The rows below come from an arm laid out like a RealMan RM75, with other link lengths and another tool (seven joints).
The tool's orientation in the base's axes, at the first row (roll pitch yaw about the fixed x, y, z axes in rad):
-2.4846 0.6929 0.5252
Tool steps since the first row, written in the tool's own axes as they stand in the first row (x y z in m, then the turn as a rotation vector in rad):
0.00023 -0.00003 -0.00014 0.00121 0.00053 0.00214
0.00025 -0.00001 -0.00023 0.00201 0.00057 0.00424
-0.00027 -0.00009 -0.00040 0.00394 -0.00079 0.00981
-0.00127 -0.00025 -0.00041 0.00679 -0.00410 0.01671
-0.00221 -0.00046 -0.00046 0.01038 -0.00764 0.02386
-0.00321 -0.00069 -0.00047 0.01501 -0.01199 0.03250
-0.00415 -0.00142 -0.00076 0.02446 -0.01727 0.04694
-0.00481 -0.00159 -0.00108 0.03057 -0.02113 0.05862
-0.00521 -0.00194 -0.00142 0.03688 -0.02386 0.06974
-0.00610 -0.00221 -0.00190 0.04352 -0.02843 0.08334
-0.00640 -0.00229 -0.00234 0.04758 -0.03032 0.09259
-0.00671 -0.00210 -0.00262 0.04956 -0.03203 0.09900
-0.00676 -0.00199 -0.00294 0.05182 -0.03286 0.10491
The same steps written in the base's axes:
0.00026 0.00008 -0.00005 -0.00075 0.00059 -0.00233
0.00034 0.00004 -0.00001 -0.00178 0.00144 -0.00413
0.00011 -0.00013 0.00046 -0.00472 0.00491 -0.00812
-0.00056 -0.00038 0.00118 -0.00815 0.01082 -0.01259
-0.00116 -0.00057 0.00191 -0.01129 0.01729 -0.01758
-0.00183 -0.00076 0.00266 -0.01490 0.02528 -0.02375
-0.00228 -0.00056 0.00378 -0.01966 0.03755 -0.03611
-0.00249 -0.00075 0.00448 -0.02451 0.04651 -0.04531
-0.00253 -0.00069 0.00510 -0.02874 0.05441 -0.05483
-0.00278 -0.00093 0.00609 -0.03471 0.06473 -0.06521
-0.00266 -0.00110 0.00659 -0.03900 0.07050 -0.07255
-0.00264 -0.00146 0.00687 -0.04255 0.07454 -0.07692
-0.00243 -0.00166 0.00704 -0.04549 0.07776 -0.08157

